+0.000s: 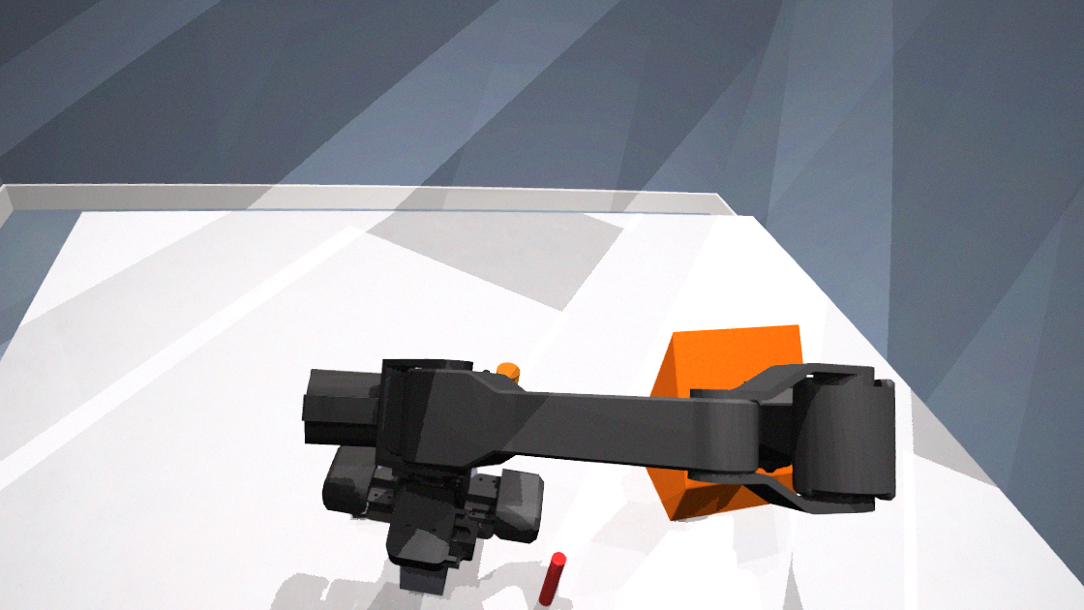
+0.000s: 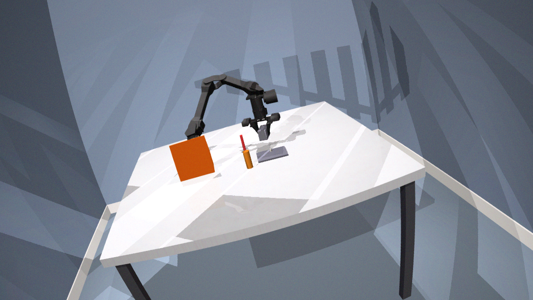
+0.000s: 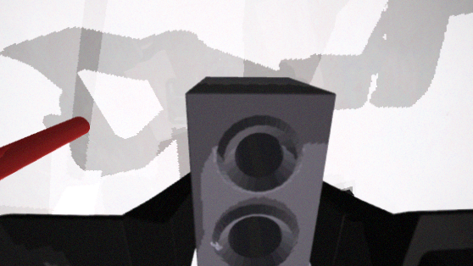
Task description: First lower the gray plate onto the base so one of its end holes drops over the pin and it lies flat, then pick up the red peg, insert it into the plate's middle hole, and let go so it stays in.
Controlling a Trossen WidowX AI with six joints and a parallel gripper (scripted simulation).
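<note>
Now: the gray base 110 mm to the right of my gripper tip, 50 mm below it and 20 mm behind it. Round my gripper tip: orange cylinder (190 mm to the right, 140 mm behind, 20 mm below); red peg (100 mm behind, 60 mm to the left, 20 mm below); gray plate (30 mm above).
</note>
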